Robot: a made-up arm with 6 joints.
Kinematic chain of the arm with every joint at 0, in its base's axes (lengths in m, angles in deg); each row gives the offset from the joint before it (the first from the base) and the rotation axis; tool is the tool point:
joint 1: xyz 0 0 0.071 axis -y
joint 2: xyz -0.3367 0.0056 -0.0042 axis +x
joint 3: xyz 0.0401 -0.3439 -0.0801 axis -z
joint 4: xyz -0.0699 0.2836 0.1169 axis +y
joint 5: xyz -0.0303 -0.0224 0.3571 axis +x
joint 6: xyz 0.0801 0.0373 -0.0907 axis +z
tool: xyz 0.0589 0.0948 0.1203
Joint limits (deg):
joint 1: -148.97..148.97
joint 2: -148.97..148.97
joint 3: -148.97..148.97
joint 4: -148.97..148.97
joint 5: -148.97..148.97
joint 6: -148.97..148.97
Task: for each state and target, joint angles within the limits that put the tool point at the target. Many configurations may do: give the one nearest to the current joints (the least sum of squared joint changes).
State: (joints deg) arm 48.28 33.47 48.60 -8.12 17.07 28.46
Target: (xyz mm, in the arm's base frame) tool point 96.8 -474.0 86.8
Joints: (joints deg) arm 39.82 70.13 60.95 9.64 11.51 23.68
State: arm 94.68 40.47 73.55 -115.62 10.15 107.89
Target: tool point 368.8 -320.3 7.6
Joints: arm 66.04 4.73 126.34 -148.97 6.06 109.42
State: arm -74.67 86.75 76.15 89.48 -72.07 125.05
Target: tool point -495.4 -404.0 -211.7
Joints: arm -52.97 65.60 102.60 82.57 -67.58 136.62
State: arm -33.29 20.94 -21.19 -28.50 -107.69 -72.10
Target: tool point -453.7 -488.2 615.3
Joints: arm -36.55 27.33 -50.65 -51.66 -103.86 -84.62
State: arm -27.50 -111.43 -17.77 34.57 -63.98 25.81
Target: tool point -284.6 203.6 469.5
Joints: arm -54.16 -100.11 -49.74 34.78 -68.72 29.21
